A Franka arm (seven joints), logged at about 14 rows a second.
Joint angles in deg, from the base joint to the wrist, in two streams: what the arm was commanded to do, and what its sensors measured. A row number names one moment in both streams.
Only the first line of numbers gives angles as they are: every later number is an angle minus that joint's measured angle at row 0.
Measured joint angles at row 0: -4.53, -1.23, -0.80, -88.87, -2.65, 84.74, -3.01
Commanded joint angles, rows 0 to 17: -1.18, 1.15, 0.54, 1.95, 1.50, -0.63, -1.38; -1.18, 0.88, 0.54, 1.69, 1.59, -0.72, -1.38; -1.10, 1.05, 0.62, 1.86, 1.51, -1.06, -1.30; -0.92, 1.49, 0.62, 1.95, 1.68, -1.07, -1.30; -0.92, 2.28, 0.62, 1.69, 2.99, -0.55, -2.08; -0.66, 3.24, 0.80, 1.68, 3.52, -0.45, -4.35; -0.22, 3.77, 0.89, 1.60, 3.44, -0.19, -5.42; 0.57, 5.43, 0.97, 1.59, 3.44, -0.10, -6.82; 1.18, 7.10, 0.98, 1.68, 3.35, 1.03, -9.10; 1.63, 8.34, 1.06, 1.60, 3.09, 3.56, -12.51; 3.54, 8.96, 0.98, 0.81, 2.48, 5.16, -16.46; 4.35, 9.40, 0.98, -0.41, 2.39, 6.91, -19.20; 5.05, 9.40, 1.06, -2.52, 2.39, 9.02, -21.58; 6.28, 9.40, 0.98, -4.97, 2.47, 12.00, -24.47; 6.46, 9.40, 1.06, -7.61, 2.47, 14.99, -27.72; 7.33, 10.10, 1.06, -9.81, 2.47, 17.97, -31.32; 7.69, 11.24, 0.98, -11.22, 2.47, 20.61, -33.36; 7.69, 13.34, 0.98, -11.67, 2.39, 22.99, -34.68
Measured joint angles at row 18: 7.35, 11.59, 1.36, -9.21, 2.60, 18.73, -30.36
